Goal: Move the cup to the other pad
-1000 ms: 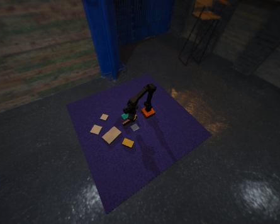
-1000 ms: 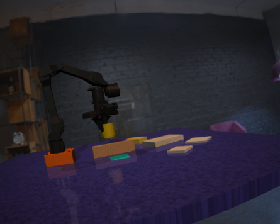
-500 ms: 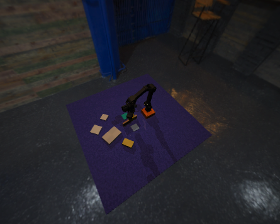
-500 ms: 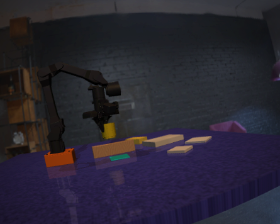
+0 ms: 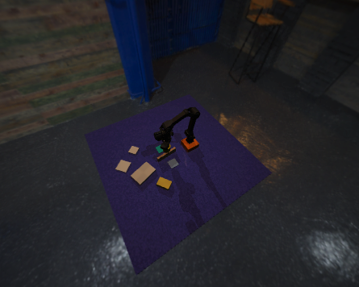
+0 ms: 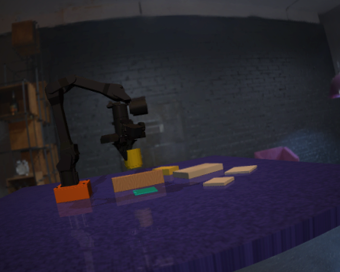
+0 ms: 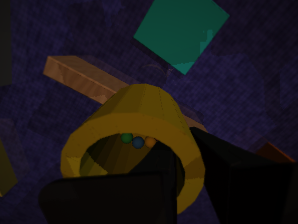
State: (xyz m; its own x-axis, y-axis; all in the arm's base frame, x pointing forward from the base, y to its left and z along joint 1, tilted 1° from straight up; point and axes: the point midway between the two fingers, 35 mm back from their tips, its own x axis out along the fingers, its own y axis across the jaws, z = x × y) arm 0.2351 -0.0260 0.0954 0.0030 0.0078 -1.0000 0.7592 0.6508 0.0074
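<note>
The teal pad lies 12 cm below my gripper tip, 7 cm to the right of it and 4 cm ahead of it. From my gripper tip the other things lie so: wooden bar (10 cm below, 3 cm to the left, 3 cm ahead); grey pad (13 cm to the left, 12 cm below, 2 cm ahead).
</note>
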